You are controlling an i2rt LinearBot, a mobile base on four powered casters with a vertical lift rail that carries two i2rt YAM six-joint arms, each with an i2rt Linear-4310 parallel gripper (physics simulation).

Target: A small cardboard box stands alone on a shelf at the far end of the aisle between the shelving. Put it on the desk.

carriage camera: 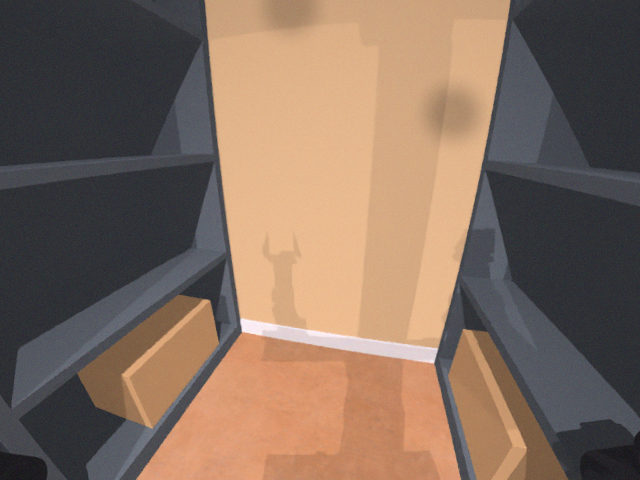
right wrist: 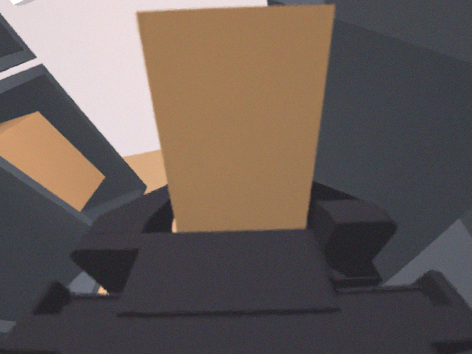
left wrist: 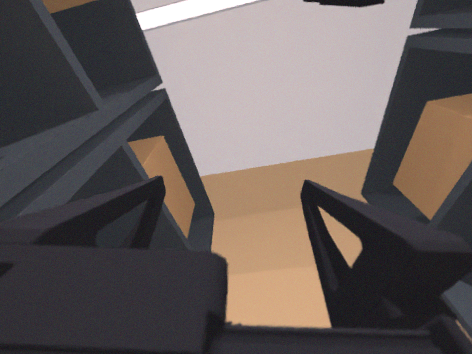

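Left wrist view: my left gripper (left wrist: pixel 232 185) is visible; the small cardboard box is out of frame in the left wrist view. Right wrist view: my right gripper (right wrist: pixel 237 172) and the small cardboard box (right wrist: pixel 237 99). Carriage camera view: the box is out of frame.
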